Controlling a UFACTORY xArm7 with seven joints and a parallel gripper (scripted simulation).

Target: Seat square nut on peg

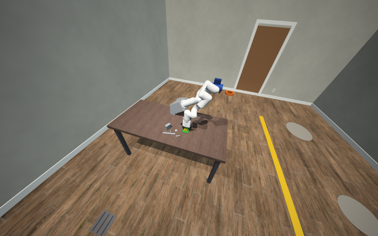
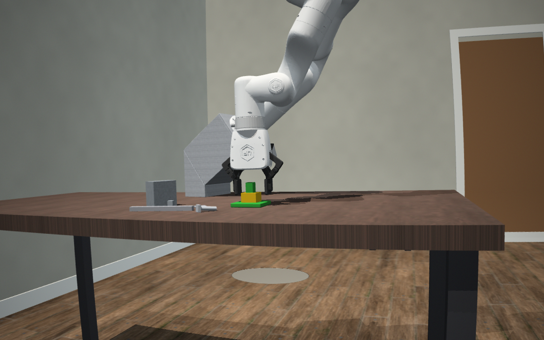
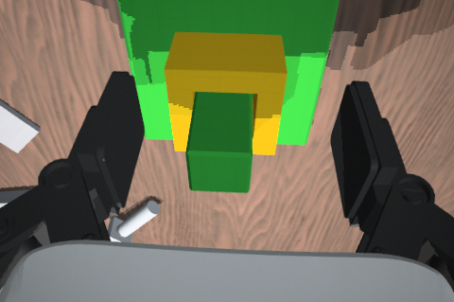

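The small grey square tile is 13 cm to the right of my hand, 5 cm ahead of it and 4 cm below it. From my hand the other things lie so: grey bolt: 14 cm ahead, 6 cm to the right, 3 cm below; grey block: 24 cm to the right, 7 cm ahead, 1 cm below; flat grey bar: 18 cm to the right, 14 cm ahead, 4 cm below.
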